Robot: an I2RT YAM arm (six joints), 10 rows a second.
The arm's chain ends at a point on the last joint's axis. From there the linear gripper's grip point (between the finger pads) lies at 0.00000 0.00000 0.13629 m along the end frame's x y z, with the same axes.
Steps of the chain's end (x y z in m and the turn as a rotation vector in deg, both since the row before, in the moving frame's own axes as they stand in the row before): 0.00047 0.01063 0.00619 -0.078 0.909 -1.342; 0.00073 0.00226 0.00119 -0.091 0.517 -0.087; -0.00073 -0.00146 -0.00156 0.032 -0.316 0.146; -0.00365 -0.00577 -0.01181 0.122 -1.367 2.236; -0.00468 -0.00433 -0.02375 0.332 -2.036 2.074; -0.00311 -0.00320 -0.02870 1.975 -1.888 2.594; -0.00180 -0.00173 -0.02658 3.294 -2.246 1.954; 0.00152 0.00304 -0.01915 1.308 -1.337 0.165
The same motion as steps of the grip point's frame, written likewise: 0.00263 0.01079 0.00617 -0.078 0.909 -1.342; 0.00196 0.00248 0.00118 -0.091 0.517 -0.087; -0.00148 -0.00154 -0.00156 0.032 -0.316 0.146; -0.00689 -0.00612 -0.01185 0.122 -1.367 2.236; -0.00951 -0.00521 -0.02384 0.332 -2.036 2.074; -0.00749 -0.00800 -0.02885 1.975 -1.888 2.594; -0.00700 -0.00965 -0.02691 3.294 -2.246 1.954; -0.00166 -0.00008 -0.01922 1.308 -1.337 0.165
